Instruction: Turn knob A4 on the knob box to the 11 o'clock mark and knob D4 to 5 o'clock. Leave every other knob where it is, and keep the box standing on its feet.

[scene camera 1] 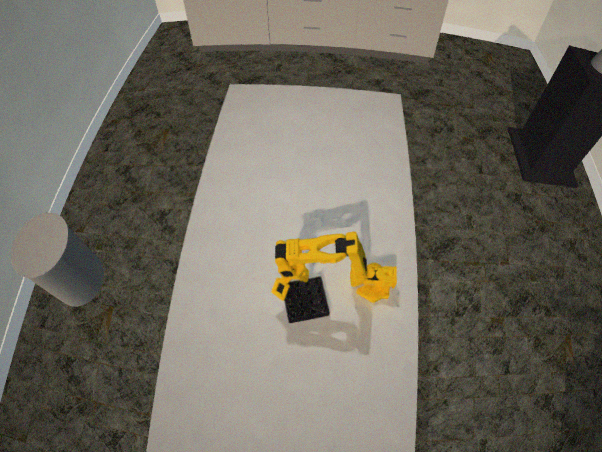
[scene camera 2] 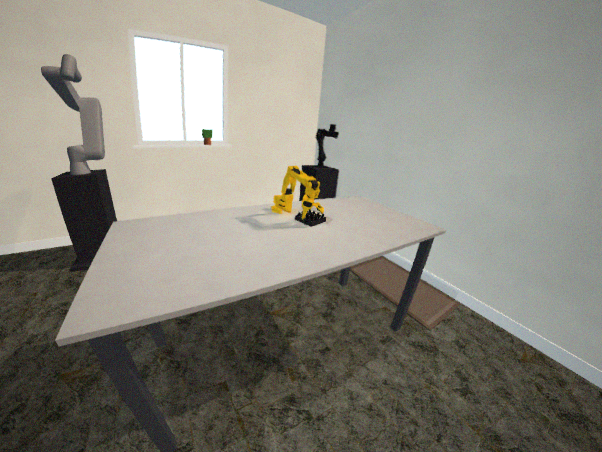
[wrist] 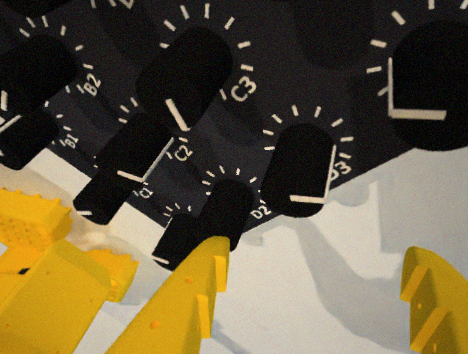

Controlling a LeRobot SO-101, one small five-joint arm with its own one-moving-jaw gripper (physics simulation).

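Frame: origin at the arm's base, x right, y ahead, z up, level; millimetres.
Where they show: hand, tool point: (scene camera 1: 305,279) (scene camera 2: 303,213) (wrist: 228,257); arm's base, link origin: (scene camera 1: 366,283) (scene camera 2: 283,211) (wrist: 84,237).
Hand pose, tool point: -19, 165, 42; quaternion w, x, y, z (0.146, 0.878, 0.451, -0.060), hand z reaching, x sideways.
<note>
Things, the pixels of their top centre, and the offset from my tool point, as dx, dy, dz. "spot": a spot on its surface instead. Level surfaces: height alone.
- black knob box, top centre: (wrist: 74,95) (scene camera 1: 305,296) (scene camera 2: 311,213) -44, -3, -4
- Knob D4, top centre: (wrist: 445,114) -17, +46, -4
- D3, top centre: (wrist: 291,199) -9, +21, -4
- D1, top centre: (wrist: 167,263) +5, -31, -4
- C3, top centre: (wrist: 168,102) -35, +13, -4
- C2, top centre: (wrist: 118,173) -28, -12, -4
- C1, top centre: (wrist: 89,213) -20, -38, -4
- B2, top centre: (wrist: 3,93) -53, -20, -4
- B1, surface spot: (wrist: 27,140) spot: -44, -40, -9
- white table, surface height: dz -43
The black knob box (scene camera 1: 306,302) (scene camera 2: 310,220) stands flat on the table; part of its dark top (wrist: 350,105) fills the upper wrist view. My gripper (scene camera 1: 296,277) (scene camera 2: 311,212) (wrist: 320,247) is open and empty, over the box's edge, with pale table between its jaws. Knob D4 (wrist: 435,75) is at the upper right of the wrist view, its white line at the left edge of its cap. D3 (wrist: 300,165) stands below left of it. The left jaw partly covers D2 (wrist: 227,205) and D1 (wrist: 177,237). C3 (wrist: 192,70) is upper left. A4 does not show in the wrist view.
C2 (wrist: 132,142), C1 (wrist: 102,195), B2 (wrist: 42,75) and B1 (wrist: 27,140) stand farther left on the box. The arm's yellow base (scene camera 1: 377,285) (scene camera 2: 282,204) (wrist: 55,295) is beside the box on the white table (scene camera 1: 280,150) (scene camera 2: 200,260).
</note>
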